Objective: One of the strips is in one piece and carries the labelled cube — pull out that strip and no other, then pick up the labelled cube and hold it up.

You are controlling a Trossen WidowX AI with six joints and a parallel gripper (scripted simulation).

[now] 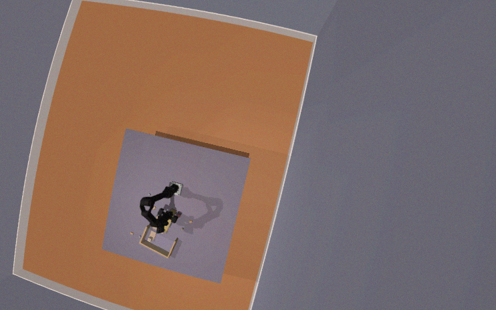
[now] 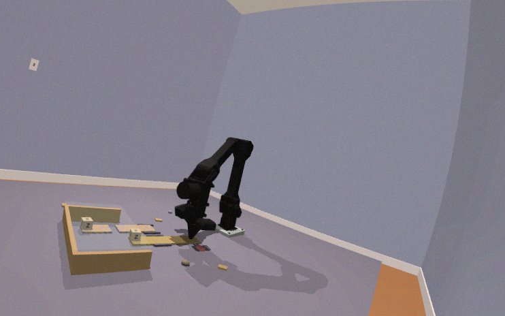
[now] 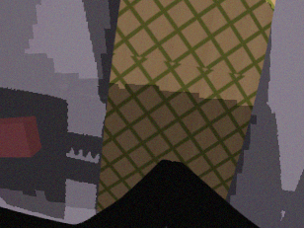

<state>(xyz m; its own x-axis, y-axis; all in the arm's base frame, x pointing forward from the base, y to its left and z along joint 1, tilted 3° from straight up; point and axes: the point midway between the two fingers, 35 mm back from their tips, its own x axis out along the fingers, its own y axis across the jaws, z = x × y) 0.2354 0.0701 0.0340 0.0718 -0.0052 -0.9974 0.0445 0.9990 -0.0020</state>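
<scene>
The lattice strip is 10 cm ahead of my gripper tip. From my gripper tip the other things lie so: brown lump (15 cm to the left, 11 cm ahead); then pink piece (7 cm to the left).
</scene>
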